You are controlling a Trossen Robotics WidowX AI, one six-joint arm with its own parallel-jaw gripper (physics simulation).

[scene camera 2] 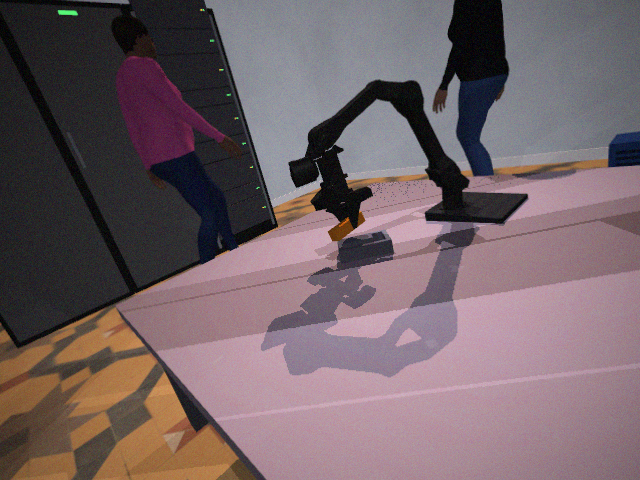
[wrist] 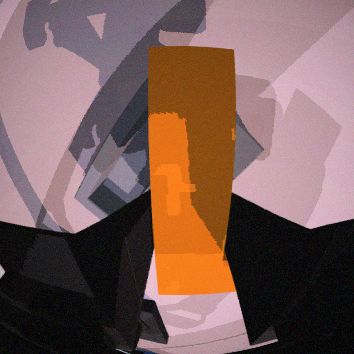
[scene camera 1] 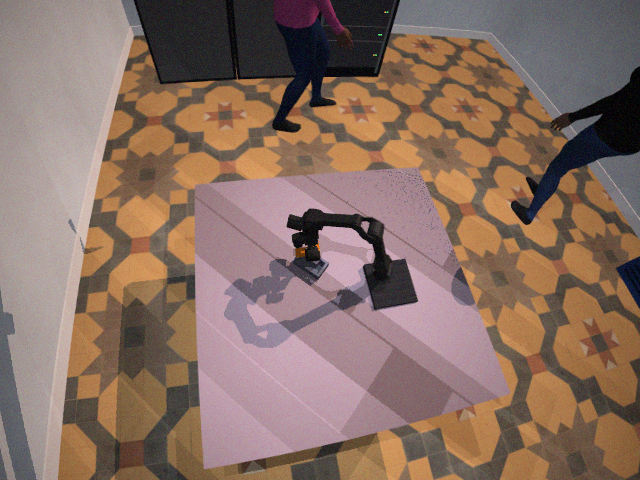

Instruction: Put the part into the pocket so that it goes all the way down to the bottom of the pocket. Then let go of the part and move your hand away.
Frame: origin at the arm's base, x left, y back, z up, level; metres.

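Seen in the pictures: gripper, fingertip midpoint: (scene camera 2: 351, 228) (wrist: 186, 195); arm's base, origin of the base link: (scene camera 2: 452, 206) (scene camera 1: 380, 273).
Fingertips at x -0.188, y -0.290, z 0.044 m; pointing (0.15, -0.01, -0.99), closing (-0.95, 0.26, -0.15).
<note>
Offsets run from my fingertips to a thing's top centre. Level surfaces: height alone.
An orange block-shaped part @(dx -0.019, dy -0.008, dz +0.037 m) (scene camera 1: 300, 252) (scene camera 2: 341, 229) (wrist: 192, 150) is held between the fingers of my gripper (scene camera 1: 310, 252) (scene camera 2: 353, 219) (wrist: 186, 195). The part is tilted in the scene camera 2 view and is above the table, over the left side of the grey pocket block @(dx +0.029, dy -0.002, dz -0.032 m) (scene camera 1: 318, 272) (scene camera 2: 365, 251) (wrist: 246, 150). The block sits on the table, with its recess facing up. In the wrist view the part covers the middle of the block, and the block lies turned at an angle to the part. Part of the recess shows left of the part.
The arm's dark base plate (scene camera 1: 395, 294) (scene camera 2: 478, 206) stands on the pink table @(dz -0.068 m) (scene camera 1: 258, 413) (scene camera 2: 465, 413), to the right of the block. Two people (scene camera 1: 305, 51) (scene camera 2: 155, 113) (scene camera 1: 568, 149) (scene camera 2: 480, 77) stand beyond the table, near dark cabinets (scene camera 1: 186, 41) (scene camera 2: 62, 170).
</note>
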